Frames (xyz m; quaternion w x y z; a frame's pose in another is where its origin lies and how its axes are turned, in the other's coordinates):
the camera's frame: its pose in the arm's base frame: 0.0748 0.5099 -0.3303 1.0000 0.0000 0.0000 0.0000
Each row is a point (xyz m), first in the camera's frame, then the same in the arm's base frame.
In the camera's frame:
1: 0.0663 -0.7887 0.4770
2: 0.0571 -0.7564 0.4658
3: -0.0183 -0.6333 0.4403
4: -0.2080 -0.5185 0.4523
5: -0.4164 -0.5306 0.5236
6: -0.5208 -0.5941 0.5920
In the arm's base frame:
1: 0.1411 -0.2788 0.1467
2: 0.1319 -0.2465 0.1355
3: 0.0565 -0.1234 0.1100
4: -0.1332 -0.0086 0.1220
5: -0.3416 -0.0207 0.1933
6: -0.4460 -0.0842 0.2617

